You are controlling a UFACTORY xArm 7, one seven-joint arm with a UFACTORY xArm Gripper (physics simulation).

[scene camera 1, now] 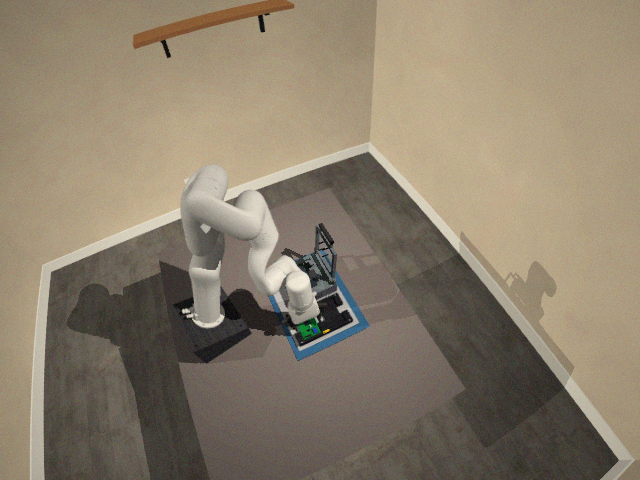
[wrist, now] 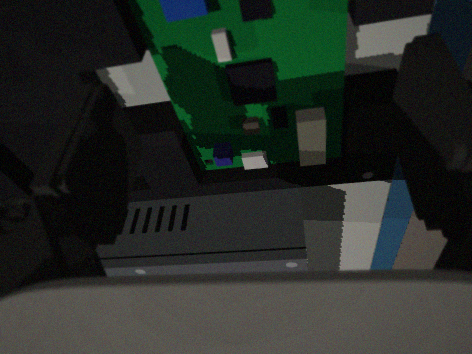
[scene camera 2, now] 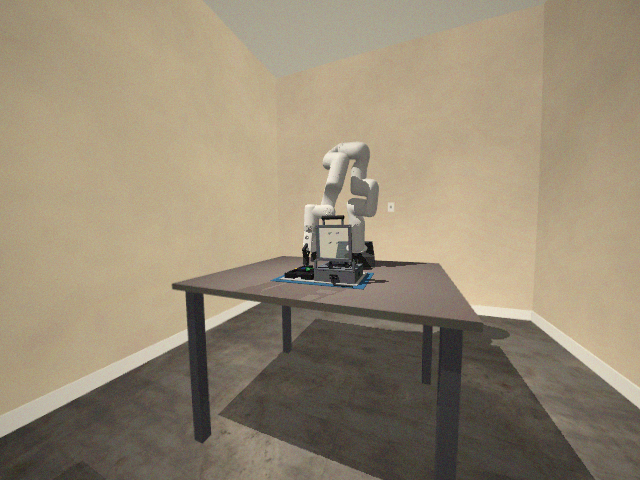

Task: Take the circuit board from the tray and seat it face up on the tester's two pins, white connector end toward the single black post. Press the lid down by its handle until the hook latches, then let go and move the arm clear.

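Places are measured from the arm's base along level axes (x ahead, y left, z up), in millimetres.
Pixels of known places: gripper, between the fingertips: (scene camera 1: 307, 323) (wrist: 251, 97) (scene camera 2: 309, 263); arm's base, origin of its link: (scene camera 1: 208, 314) (scene camera 2: 356, 248).
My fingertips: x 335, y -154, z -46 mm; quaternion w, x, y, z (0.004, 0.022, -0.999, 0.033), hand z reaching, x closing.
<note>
Ahead of a thing's pixels: the offset from my fingertips to its top centre. "*": to the spot under its first point. Level surfaces: height alone.
The green circuit board {dx +2, dy +11, dz -22 mm} (scene camera 1: 308, 329) (scene camera 2: 308, 269) (wrist: 310, 45) lies component side up in the black tray (scene camera 1: 338, 321) (wrist: 370, 120). A blue part, dark chips and small pale parts show on it. My gripper (scene camera 2: 309, 256) (wrist: 251, 97) is open and empty, low above the tray; in the wrist view its fingers stand wide to the left and right of the board. In scene camera 1 the hand hides the fingers. The grey tester (scene camera 2: 338, 273) (wrist: 240, 215) stands beside the tray. Its lid {dx +162, dy +191, dz +182 mm} (scene camera 2: 333, 242) is upright, with the black handle {dx +165, dy +191, dz +232 mm} (scene camera 1: 325, 234) (scene camera 2: 332, 217) on top. The pins and black post cannot be made out.
A blue mat {dz -48 mm} (scene camera 1: 333, 339) (scene camera 2: 368, 279) (wrist: 395, 220) with a white inner area lies under the tray and tester. A small yellow part {* dx +56, dy -48, dz -22 mm} (scene camera 1: 326, 331) shows at the tray beside the board. The open lid rises beside the arm's hand.
</note>
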